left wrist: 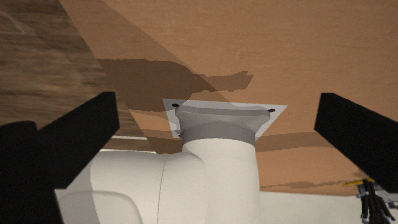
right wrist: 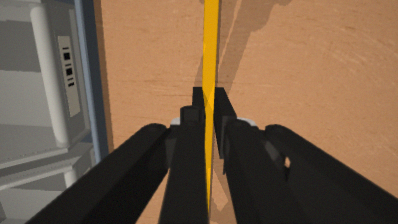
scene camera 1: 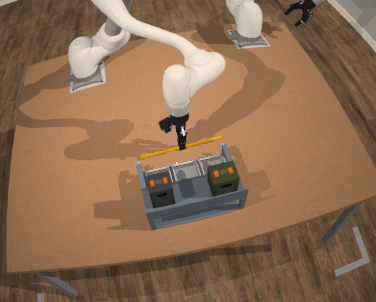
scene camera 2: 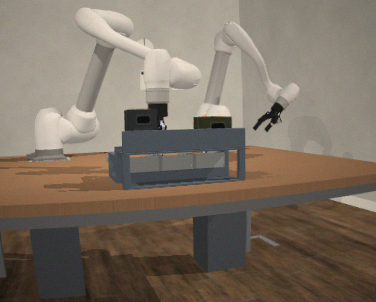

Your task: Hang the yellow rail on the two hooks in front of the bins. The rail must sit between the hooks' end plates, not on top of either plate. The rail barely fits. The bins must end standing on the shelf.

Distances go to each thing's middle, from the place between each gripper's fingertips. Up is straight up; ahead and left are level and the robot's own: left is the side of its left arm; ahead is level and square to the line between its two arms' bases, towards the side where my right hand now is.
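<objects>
The blue-grey shelf (scene camera 2: pixel 219 139) is where I begin: my left hand is 1020 mm to the left of it and 900 mm short of it, and also 50 mm above it.
As for my right hand, the shelf is 210 mm ahead of it, and it is also 30 mm above that hand and 30 mm to the right of it.
</objects>
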